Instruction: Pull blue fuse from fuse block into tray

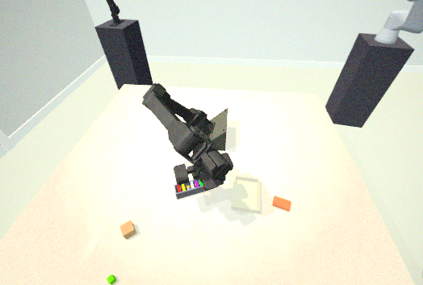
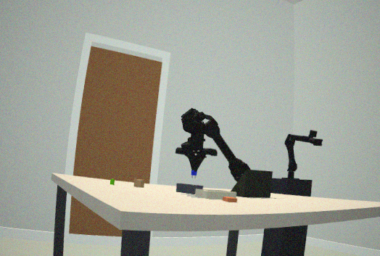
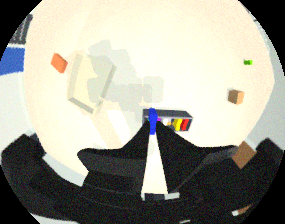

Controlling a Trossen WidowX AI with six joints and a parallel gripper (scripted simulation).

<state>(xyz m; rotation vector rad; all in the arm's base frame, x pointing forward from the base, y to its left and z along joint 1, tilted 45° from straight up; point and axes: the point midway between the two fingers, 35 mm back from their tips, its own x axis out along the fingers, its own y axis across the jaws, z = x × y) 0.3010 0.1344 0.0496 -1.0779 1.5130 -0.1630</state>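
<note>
Right now the tray is 4 cm behind my gripper tip, 15 cm to the left of it and 10 cm below it. Round my gripper tip: blue fuse (1 cm below).
</note>
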